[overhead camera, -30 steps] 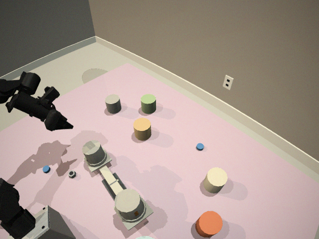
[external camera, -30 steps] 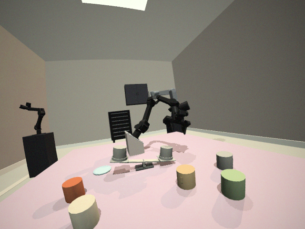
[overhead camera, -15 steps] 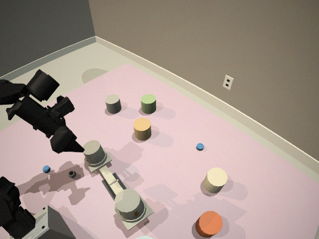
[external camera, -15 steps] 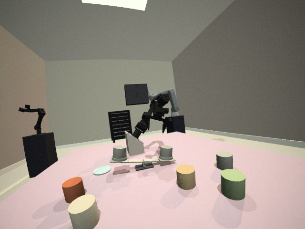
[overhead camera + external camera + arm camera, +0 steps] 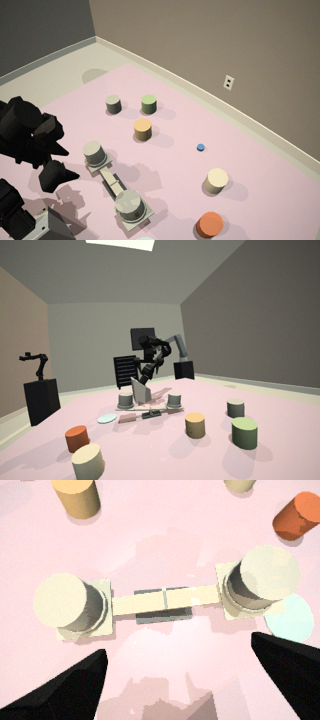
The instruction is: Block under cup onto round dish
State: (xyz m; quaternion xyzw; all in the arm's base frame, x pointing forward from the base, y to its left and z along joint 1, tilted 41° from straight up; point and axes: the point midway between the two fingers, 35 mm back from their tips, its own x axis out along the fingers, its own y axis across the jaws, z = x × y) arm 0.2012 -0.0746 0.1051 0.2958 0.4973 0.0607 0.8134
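My gripper tip is 90 mm short of the grey block, 90 mm to the right of it and 170 mm above it. Also, from my gripper tip: pale round dish: 20 mm behind, 260 mm to the right, 210 mm below; then tan cup: 320 mm ahead, 40 mm to the left, 170 mm below; then nut: 20 mm behind, 120 mm to the left, 200 mm below.
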